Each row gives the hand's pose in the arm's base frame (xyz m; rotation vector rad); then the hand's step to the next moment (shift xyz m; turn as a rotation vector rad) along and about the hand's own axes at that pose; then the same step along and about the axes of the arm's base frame.
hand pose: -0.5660 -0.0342 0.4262 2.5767 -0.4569 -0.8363
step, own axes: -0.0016 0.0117 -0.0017 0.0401 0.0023 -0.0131
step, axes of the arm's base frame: -0.0023 -0.0091 0.0074 0.0384 -0.0153 -0.0086
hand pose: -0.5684 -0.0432 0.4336 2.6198 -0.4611 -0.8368
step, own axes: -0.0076 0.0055 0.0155 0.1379 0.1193 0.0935
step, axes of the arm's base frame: -0.0163 -0.0053 -0.0058 0.0265 -0.1828 -0.0887
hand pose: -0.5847 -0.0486 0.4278 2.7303 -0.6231 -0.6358
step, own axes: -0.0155 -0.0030 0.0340 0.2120 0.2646 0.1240
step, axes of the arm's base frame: -0.0276 0.0044 -0.0250 0.0220 -0.3487 -0.0909
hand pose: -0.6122 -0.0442 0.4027 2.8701 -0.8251 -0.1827
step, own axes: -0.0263 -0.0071 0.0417 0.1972 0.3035 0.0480
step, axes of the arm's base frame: -0.0250 0.0155 -0.0402 0.0014 -0.3650 -0.0084
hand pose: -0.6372 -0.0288 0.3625 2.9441 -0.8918 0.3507
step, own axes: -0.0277 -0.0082 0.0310 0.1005 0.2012 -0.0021
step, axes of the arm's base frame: -0.0116 0.0185 -0.0363 -0.0304 -0.2219 0.0206
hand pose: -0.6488 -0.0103 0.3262 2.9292 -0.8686 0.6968
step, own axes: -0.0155 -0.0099 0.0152 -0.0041 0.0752 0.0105
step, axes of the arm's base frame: -0.0002 0.0144 -0.0190 -0.0378 -0.0629 -0.0199
